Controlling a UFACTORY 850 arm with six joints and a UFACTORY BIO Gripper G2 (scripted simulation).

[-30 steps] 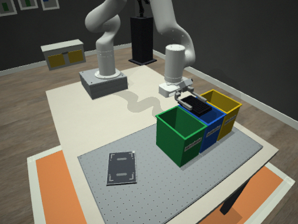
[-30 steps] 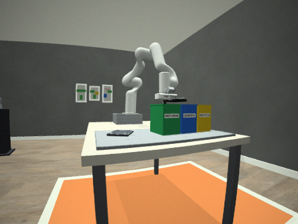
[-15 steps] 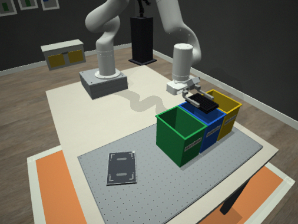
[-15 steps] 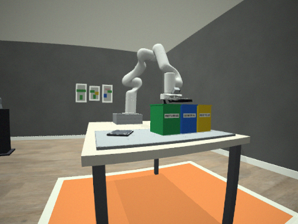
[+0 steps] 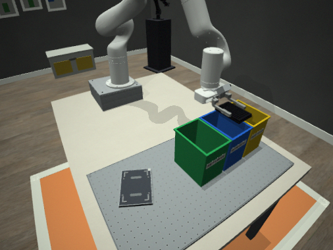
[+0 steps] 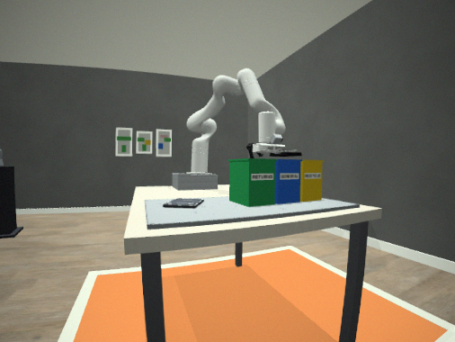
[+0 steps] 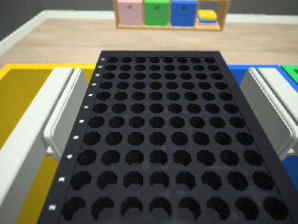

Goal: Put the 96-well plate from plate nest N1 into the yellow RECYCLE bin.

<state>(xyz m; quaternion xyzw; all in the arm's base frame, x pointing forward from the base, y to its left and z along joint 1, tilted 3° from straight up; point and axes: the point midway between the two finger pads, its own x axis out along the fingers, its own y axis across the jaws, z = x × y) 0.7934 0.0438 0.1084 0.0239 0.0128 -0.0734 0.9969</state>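
Right now my hand is 13 cm above the yellow recycle bin, 8 cm to the right of it and 2 cm short of it. The rest, counted from my hand: black 96-well plate (1 cm below); blue bin (13 cm below, 5 cm to the right); green bin (18 cm to the right, 13 cm below, 2 cm behind).
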